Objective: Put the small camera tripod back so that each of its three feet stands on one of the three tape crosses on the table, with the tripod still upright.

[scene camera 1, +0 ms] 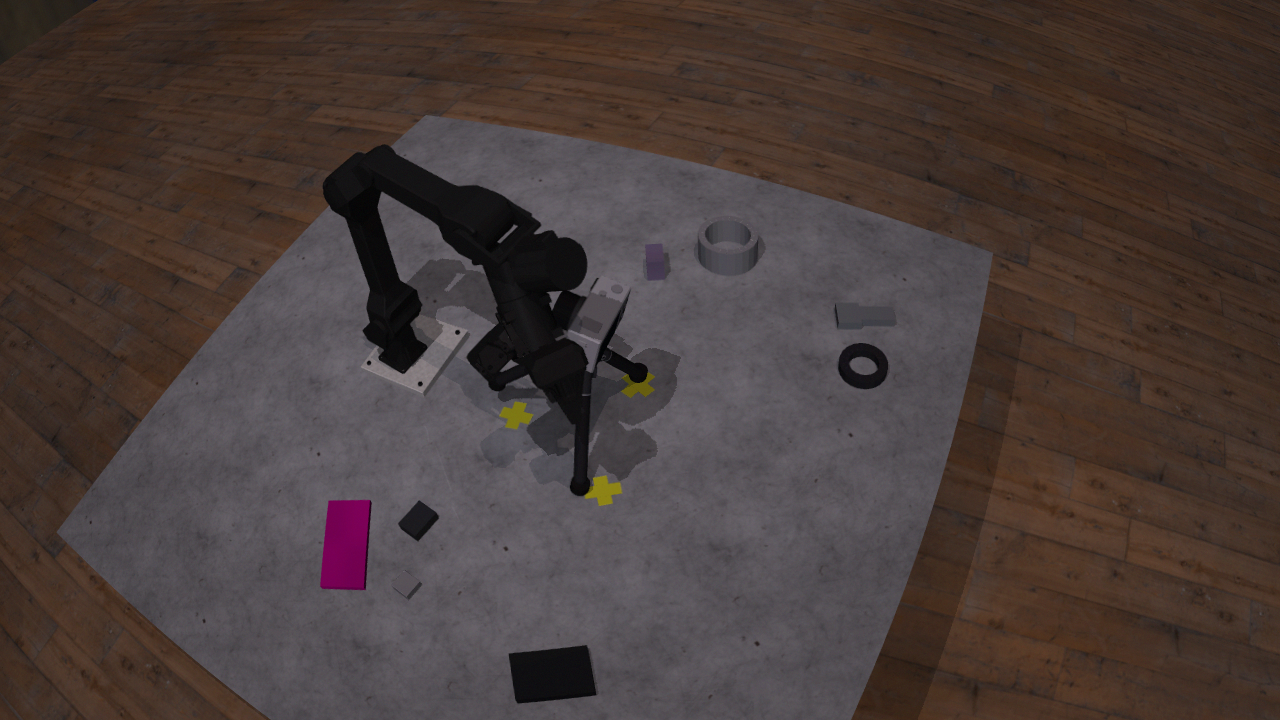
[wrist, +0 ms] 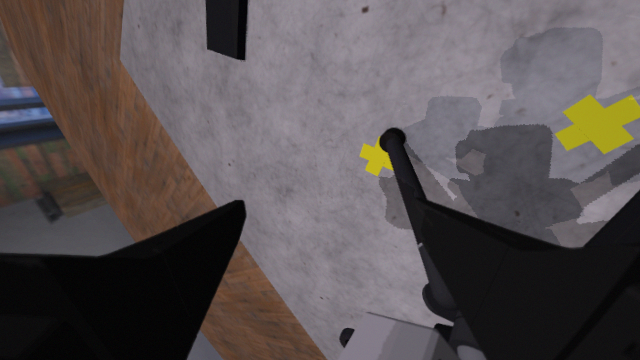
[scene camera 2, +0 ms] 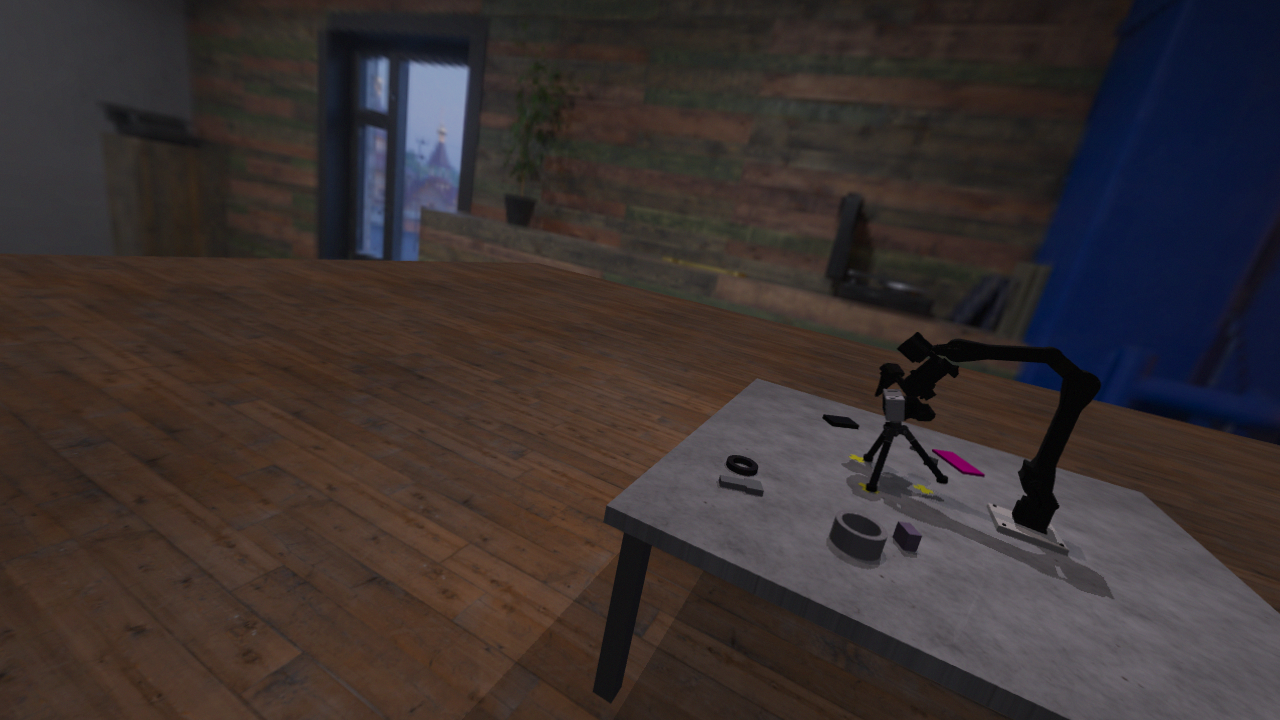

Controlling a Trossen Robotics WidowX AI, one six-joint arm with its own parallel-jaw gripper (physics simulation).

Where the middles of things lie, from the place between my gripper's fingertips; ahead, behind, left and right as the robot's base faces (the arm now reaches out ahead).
Scene:
Right now my hand is 20 cm short of the grey block [scene camera 1: 848, 315], 49 cm to the right of it and 16 cm above it.

